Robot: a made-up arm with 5 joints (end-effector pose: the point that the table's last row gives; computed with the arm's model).
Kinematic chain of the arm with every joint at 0, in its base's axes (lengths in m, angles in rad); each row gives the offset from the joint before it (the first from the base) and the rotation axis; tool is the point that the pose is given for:
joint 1: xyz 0 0 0.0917 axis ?
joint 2: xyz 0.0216 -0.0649 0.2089 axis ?
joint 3: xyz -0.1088 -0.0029 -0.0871 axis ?
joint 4: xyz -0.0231 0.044 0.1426 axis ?
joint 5: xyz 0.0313 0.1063 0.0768 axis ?
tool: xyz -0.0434 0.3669 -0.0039
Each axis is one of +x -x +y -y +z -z.
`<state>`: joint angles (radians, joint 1 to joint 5).
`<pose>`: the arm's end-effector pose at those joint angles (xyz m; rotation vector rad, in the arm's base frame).
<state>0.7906 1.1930 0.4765 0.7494 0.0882</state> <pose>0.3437 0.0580 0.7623 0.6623 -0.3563 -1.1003</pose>
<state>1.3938 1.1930 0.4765 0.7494 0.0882</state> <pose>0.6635 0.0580 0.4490 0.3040 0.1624 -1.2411</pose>
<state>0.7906 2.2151 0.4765 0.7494 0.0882</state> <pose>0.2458 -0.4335 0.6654 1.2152 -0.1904 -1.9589</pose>
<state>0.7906 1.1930 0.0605 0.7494 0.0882</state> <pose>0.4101 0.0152 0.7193 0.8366 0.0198 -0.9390</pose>
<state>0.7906 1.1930 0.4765 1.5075 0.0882</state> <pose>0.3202 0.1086 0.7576 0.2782 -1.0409 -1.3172</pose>
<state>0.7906 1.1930 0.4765 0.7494 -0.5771</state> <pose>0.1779 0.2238 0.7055 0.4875 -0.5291 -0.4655</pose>
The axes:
joint 1: +y
joint 2: +x
joint 3: -y
joint 4: -y
joint 5: -z

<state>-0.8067 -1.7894 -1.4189 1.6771 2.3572</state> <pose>0.0456 0.0600 0.5220 0.0204 -2.5437 -1.8063</pose>
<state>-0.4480 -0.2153 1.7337 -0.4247 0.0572</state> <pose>-0.2615 0.4168 -0.0389 -0.1730 -1.7544 0.0609</pose>
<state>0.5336 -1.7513 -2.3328 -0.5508 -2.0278</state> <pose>0.4239 -0.2208 0.1800 0.9025 1.3857 -1.0611</pose>
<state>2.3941 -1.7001 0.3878 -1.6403 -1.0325</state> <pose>0.0489 0.2433 0.3170 0.6089 -2.2546 -0.7058</pose>
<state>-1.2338 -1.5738 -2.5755 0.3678 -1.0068</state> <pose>0.1741 -0.0615 0.2924 0.5245 0.4960 -0.6499</pose>
